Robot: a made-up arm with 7 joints.
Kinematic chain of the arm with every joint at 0, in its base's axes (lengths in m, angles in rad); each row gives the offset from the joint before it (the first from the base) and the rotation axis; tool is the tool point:
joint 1: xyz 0 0 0.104 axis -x
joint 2: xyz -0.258 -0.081 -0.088 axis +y
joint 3: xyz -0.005 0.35 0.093 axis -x
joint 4: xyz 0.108 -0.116 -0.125 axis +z
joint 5: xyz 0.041 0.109 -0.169 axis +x
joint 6: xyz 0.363 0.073 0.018 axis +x
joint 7: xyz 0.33 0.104 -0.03 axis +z
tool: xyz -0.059 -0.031 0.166
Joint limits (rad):
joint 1: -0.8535..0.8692
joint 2: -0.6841..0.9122
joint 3: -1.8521..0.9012
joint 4: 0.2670..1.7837
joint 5: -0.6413..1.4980
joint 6: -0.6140..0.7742
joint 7: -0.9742..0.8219
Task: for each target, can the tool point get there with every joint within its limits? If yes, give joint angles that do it. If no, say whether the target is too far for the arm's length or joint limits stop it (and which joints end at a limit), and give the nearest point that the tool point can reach.
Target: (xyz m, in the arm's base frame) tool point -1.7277 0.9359 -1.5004
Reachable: no: too far | nearest point -0.7649 0.4914 -0.5856 | short by 1.400 m
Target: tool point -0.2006 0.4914 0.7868
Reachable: yes | joints -0.4676 0.5246 -0.9360 1.5709 -0.1061 -0.2387 0.1217
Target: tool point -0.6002 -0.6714 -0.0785
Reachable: no: joint limits stop it (at a limit: joint 1, joint 3, joint 4, joint 5, joint 6, joint 7) | nearest point -0.6063 -0.3344 -0.4922 | short by 0.534 m
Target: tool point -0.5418 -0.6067 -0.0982
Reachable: no: joint limits stop it (at a limit: joint 1, joint 3, joint 4, joint 5, joint 6, joint 7) | nearest point -0.5774 -0.3475 -0.5032 | short by 0.482 m
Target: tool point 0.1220 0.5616 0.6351
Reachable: yes | joints -0.1796 -0.4784 -0.6608 0.5873 0.7142 -0.4795 0.2233
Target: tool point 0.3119 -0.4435 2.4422
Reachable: no: too far | nearest point -0.0295 -0.0719 1.0825 | short by 1.450 m
